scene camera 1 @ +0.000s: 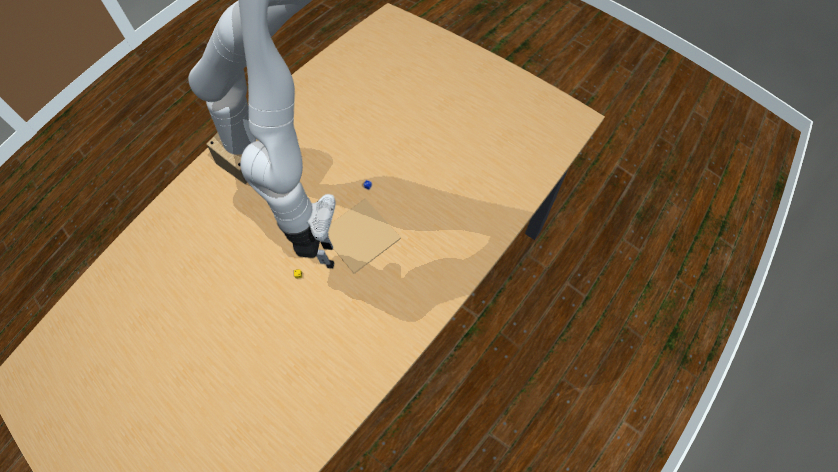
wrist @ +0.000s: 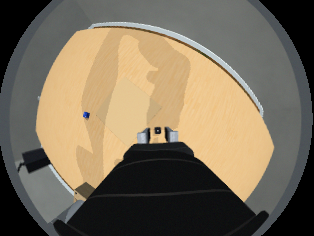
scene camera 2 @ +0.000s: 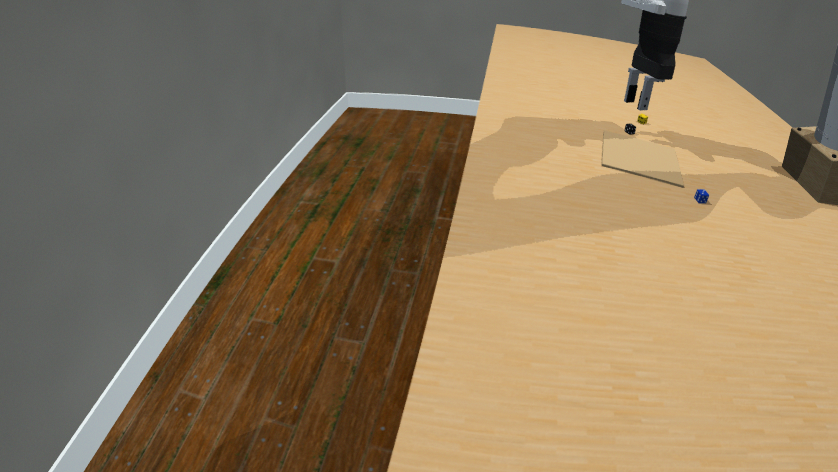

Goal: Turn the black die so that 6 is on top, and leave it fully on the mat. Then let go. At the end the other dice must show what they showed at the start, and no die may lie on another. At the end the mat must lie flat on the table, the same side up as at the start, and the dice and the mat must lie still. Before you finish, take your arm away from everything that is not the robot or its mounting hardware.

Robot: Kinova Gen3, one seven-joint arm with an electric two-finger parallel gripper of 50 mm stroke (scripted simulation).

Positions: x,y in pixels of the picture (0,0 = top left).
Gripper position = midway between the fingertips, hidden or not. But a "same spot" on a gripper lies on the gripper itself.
My gripper shows in scene camera 1 (326,255), in the wrist view and in scene camera 2. The same spot on my gripper: (scene camera 2: 645,95) is (wrist: 145,129).
